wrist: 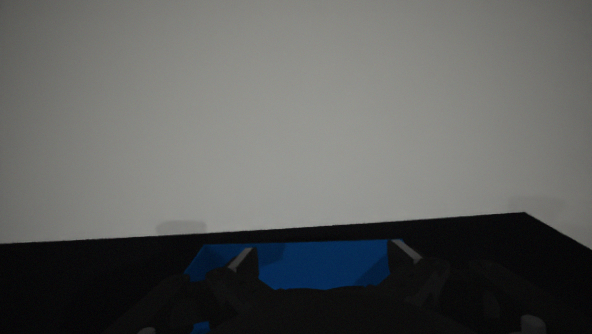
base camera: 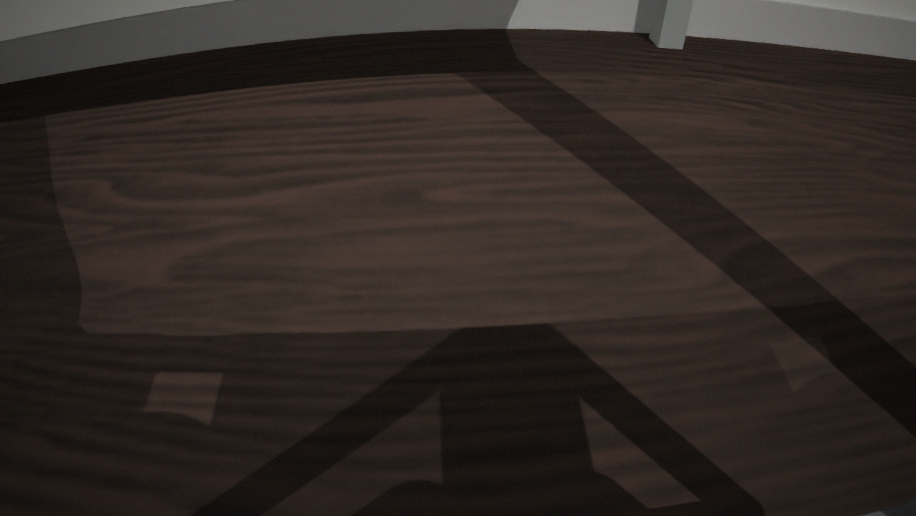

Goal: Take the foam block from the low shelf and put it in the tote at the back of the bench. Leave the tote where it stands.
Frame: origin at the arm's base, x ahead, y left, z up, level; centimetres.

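Seen in the pictures: gripper, between the fingertips: [wrist: 321, 258].
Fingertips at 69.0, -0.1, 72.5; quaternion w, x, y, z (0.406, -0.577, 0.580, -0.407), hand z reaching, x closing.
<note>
A point is followed by its place in that frame, as x, y, z.
The blue tote [wrist: 320, 262] {85.4, -0.1, 58.2} shows low in the wrist view, partly hidden behind the gripper. Its far wall stands near the back edge of the dark bench top [wrist: 100, 260] {96.5, 49.3, 51.8}. My gripper [wrist: 321, 258] {69.0, -0.1, 72.5} is open and empty, with its fingertips seen in front of the tote and apart from each other. The foam block does not show in either view; the lower part of the tote's inside is hidden by the gripper body. The low shelf does not show in either view.
A pale wall [wrist: 300, 125] {106.9, 1.9, 76.2} rises behind the bench. In the base camera view, a dark wood floor [base camera: 384, 224] {50.3, 5.4, -39.6} with shadows across it runs to a grey wall base [base camera: 288, 28] {105.6, 27.4, -37.2}. A light post [base camera: 669, 25] {98.1, -42.6, -35.1} stands at the back right.
</note>
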